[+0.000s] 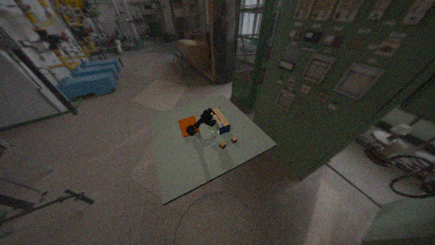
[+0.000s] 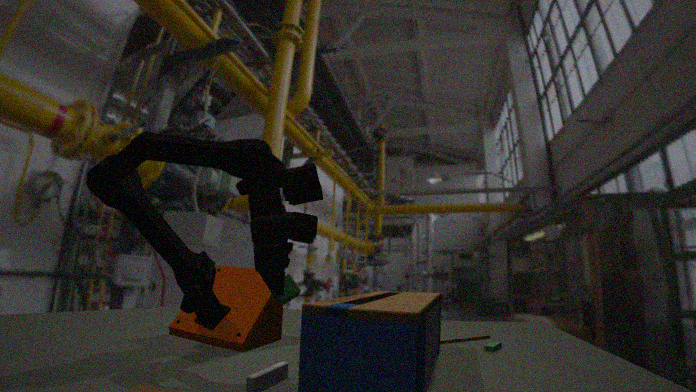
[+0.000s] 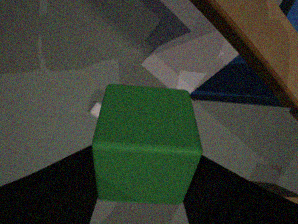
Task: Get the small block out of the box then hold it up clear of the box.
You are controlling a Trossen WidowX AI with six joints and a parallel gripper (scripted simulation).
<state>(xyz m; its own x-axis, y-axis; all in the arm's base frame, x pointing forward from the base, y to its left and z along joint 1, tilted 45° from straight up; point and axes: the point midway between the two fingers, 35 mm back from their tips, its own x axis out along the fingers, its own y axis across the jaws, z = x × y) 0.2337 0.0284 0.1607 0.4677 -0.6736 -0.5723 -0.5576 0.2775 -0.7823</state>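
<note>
My gripper tip is 10 mm to the right of the green block and 10 mm below it. Round my gripper tip: thin brown strip 230 mm ahead, 450 mm to the left, 120 mm below; box 100 mm ahead, 130 mm to the left, 60 mm below.
</note>
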